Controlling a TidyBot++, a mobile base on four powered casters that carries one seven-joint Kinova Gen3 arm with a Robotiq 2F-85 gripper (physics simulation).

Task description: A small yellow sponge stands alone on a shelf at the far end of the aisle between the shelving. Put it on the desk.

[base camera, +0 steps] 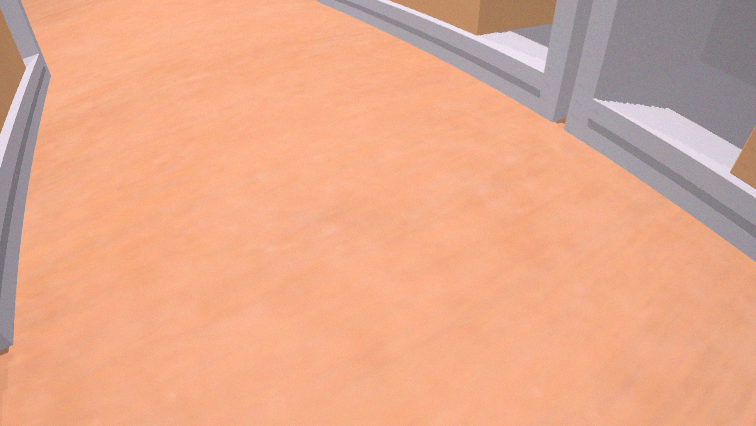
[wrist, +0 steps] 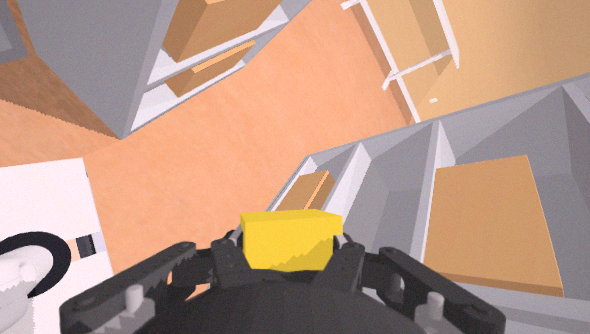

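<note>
The yellow sponge is held between the two fingertips of my gripper at the bottom middle of the wrist view. The gripper is shut on it, and the sponge hangs in the air over the aisle, beside the grey shelving. Its lower part is hidden behind the gripper's body. The sponge and the gripper do not show in the base camera view. I cannot make out the desk in either view.
Grey shelving with brown boxes stands on the right. More shelving stands on the left. The orange floor runs between them. My white base shows at the lower left of the wrist view.
</note>
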